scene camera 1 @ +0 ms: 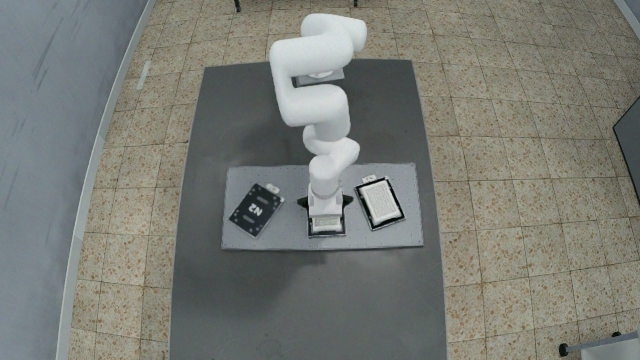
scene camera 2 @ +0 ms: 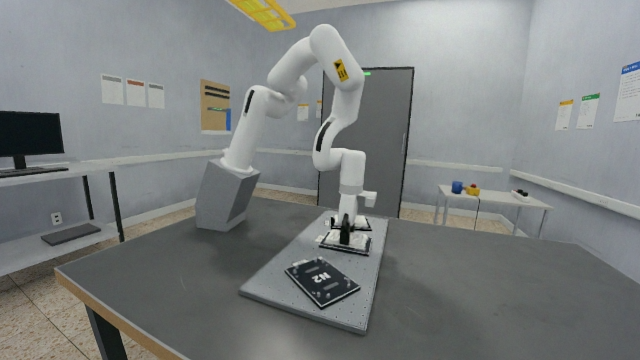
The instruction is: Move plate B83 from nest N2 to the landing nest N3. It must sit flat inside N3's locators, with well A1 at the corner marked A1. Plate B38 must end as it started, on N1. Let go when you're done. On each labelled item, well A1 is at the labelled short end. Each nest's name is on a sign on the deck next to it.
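Scene camera 1 gives me a white well plate (scene camera 1: 377,198) and a black nest N2 (scene camera 1: 263,193). From scene camera 2, I see the black nest N2 (scene camera 2: 303,279) as well.
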